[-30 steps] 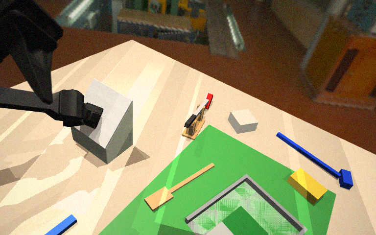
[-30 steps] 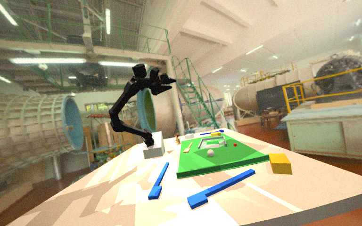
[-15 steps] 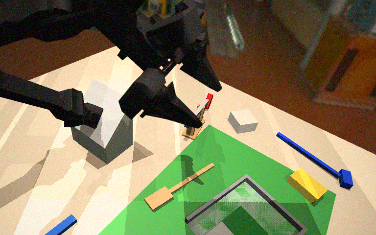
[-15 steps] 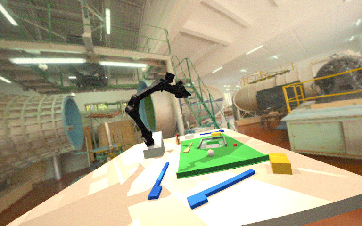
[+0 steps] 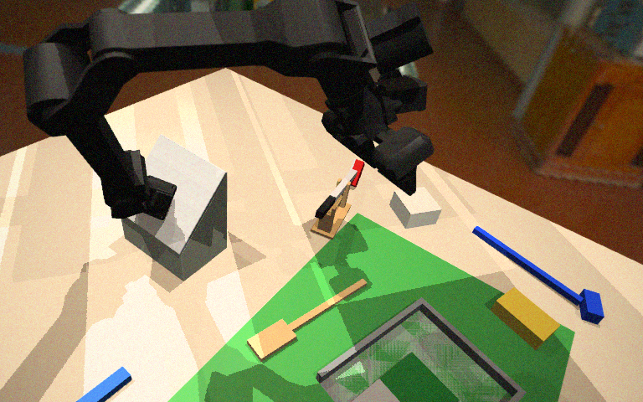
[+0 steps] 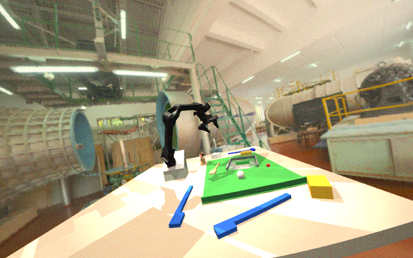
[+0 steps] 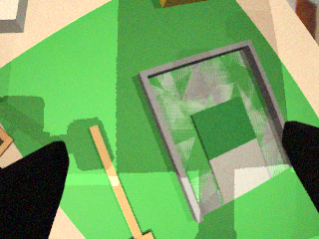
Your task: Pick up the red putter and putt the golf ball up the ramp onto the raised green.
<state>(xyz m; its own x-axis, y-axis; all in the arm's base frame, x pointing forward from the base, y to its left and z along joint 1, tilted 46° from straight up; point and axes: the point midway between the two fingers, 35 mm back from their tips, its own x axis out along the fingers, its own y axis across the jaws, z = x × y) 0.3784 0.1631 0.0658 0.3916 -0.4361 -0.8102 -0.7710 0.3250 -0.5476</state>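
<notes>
Now: gripper tip 14 cm past the tan stand, 18 cm to the right of it and 26 cm above it. The rest, counted from my gripper tip: yellow block: 28 cm ahead, 14 cm to the left, 28 cm below; then putter: 14 cm behind, 22 cm to the left, 23 cm below; then green mat: 10 cm ahead, 16 cm to the right, 29 cm below.
</notes>
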